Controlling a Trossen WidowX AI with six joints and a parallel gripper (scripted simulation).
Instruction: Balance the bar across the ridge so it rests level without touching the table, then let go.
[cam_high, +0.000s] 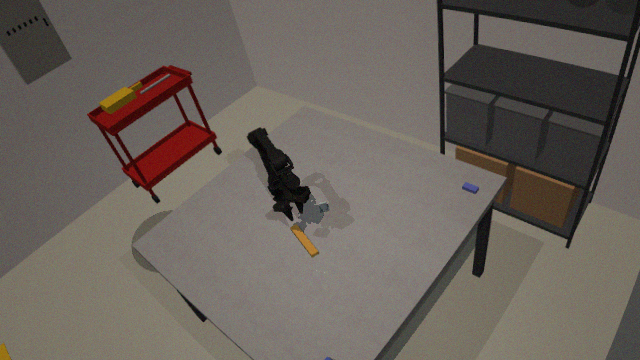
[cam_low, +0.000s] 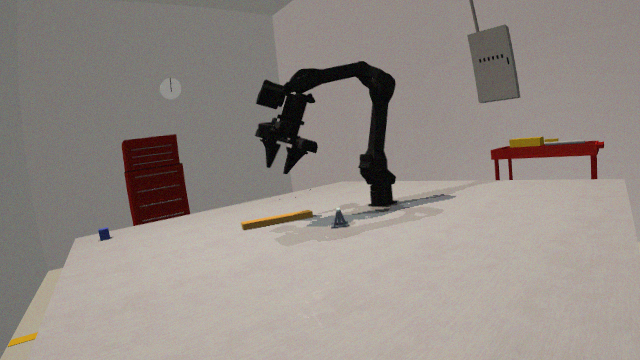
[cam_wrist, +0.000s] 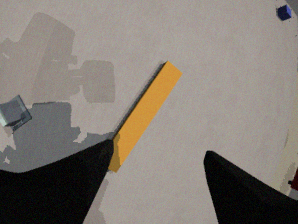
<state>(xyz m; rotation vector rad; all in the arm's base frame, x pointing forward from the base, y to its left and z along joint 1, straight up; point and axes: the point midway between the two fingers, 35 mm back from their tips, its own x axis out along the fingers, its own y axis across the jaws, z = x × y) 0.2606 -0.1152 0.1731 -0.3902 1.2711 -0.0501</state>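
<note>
My gripper tip is 1 cm short of the bar, 1 cm to the left of it and 13 cm above it. The rest, counted from my gripper tip: blue block 47 cm ahead, 62 cm to the left, 13 cm below.
</note>
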